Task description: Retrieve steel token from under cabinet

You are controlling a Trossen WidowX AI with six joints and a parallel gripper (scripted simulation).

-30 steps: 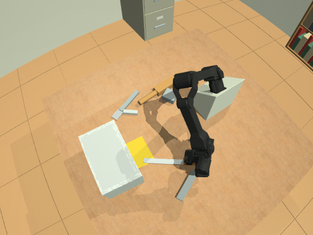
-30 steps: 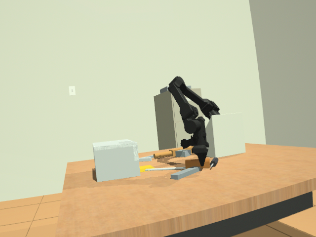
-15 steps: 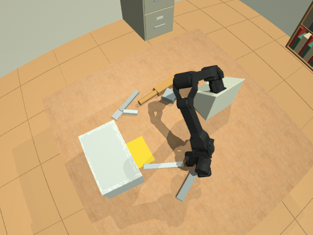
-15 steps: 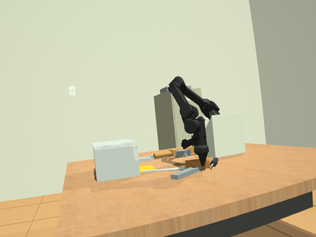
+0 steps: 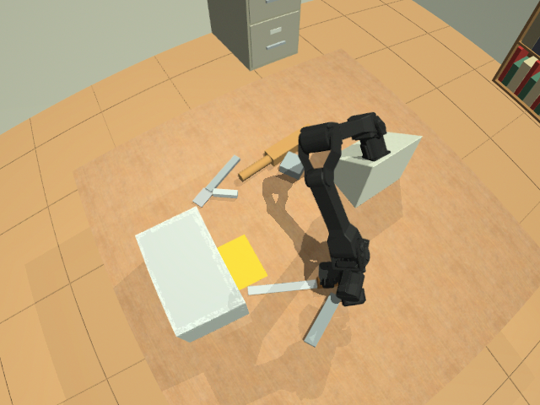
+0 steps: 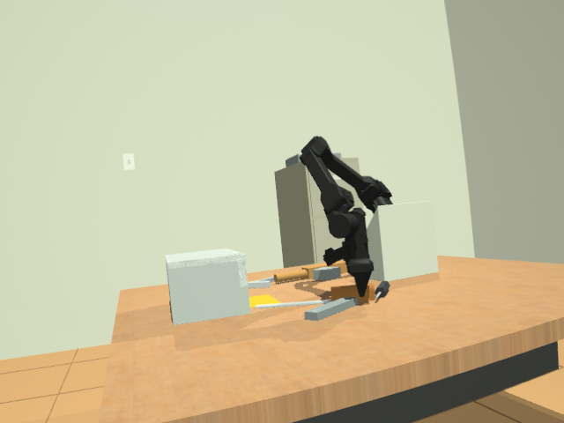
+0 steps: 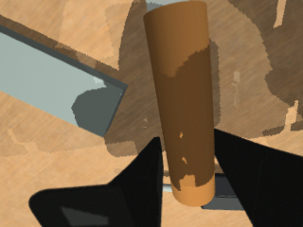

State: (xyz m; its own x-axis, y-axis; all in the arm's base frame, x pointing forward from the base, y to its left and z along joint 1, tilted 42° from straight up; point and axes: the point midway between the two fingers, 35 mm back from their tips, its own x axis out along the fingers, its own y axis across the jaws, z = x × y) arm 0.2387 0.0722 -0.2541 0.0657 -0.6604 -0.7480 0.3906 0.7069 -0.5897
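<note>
Now: the black screwdriver 50 mm behind my gripper tip. From my gripper tip the other things lie so: grey block: 70 mm behind, 410 mm to the right, 10 mm above; grey bar: 110 mm ahead, 70 mm to the left; flat grey token: 340 mm ahead, 170 mm to the right, 10 mm below.
</note>
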